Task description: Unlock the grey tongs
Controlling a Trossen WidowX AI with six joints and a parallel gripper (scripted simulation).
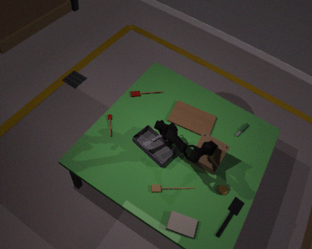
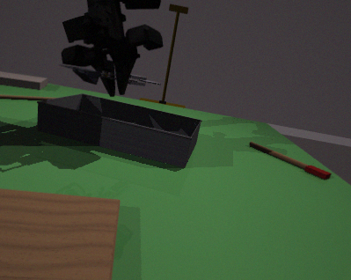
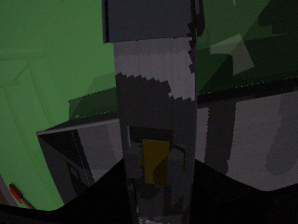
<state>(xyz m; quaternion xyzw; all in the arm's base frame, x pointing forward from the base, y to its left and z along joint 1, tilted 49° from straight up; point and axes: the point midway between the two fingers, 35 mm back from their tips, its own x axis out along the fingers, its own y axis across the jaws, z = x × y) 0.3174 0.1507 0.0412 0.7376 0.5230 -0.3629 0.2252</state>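
Now: the yellow lock tab 20 mm behind my gripper tip, 10 mm to the right of it and 40 mm above it. Round my gripper tip: roasting tin (10 mm ahead, 60 mm to the left, 70 mm below); then wooden board (70 mm behind, 360 mm to the right, 90 mm below); then green object (440 mm behind, 550 mm to the right, 90 mm below).
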